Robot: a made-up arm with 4 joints.
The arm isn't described. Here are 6 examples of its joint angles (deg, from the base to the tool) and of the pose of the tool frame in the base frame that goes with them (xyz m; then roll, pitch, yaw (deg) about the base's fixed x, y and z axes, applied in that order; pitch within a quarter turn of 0, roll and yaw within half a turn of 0).
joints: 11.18 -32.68 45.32 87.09
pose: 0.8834 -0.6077 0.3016 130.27 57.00 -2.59
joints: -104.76 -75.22 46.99 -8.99
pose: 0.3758 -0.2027 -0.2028 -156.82 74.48 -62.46
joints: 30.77 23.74 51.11 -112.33
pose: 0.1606 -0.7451 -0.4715 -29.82 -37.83 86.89
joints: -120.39 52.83 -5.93 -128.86
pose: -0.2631 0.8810 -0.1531 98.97 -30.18 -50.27
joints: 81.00 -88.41 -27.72 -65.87
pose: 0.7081 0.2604 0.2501 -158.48 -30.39 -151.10
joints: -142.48 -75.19 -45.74 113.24
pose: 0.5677 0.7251 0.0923 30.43 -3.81 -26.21
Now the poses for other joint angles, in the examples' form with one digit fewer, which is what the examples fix.
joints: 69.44 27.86 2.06 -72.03
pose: 0.188 -0.709 0.096 -76.5 -26.2 62.9
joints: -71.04 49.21 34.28 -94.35
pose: -0.182 0.467 -0.483 102.6 -29.3 -40.3
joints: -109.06 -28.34 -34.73 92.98
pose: 0.156 0.557 -0.540 -36.5 -24.2 52.5
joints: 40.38 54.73 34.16 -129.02
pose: -0.202 -0.991 -0.073 -26.1 2.0 75.8
